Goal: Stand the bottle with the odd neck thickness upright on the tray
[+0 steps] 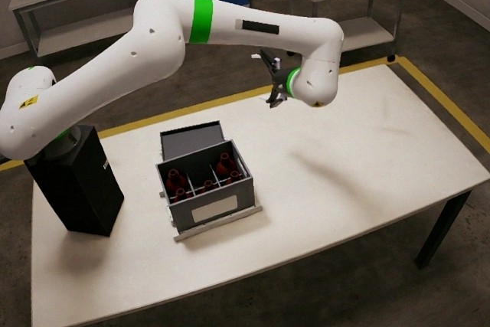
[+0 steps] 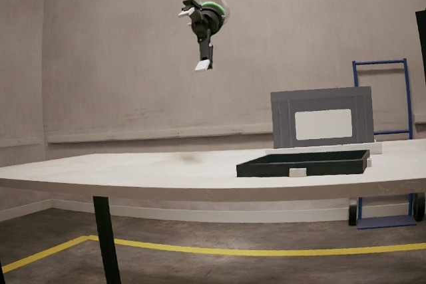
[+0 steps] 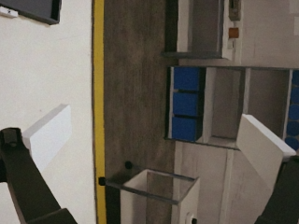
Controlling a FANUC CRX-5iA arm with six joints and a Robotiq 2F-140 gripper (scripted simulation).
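The crate lies 32 cm behind my hand, 22 cm below it and 17 cm to the right of it. From my hand the other things lie so: dark tray 29 cm below, 25 cm behind, 11 cm to the left; then bottle 40 cm behind, 22 cm below, 12 cm to the right.
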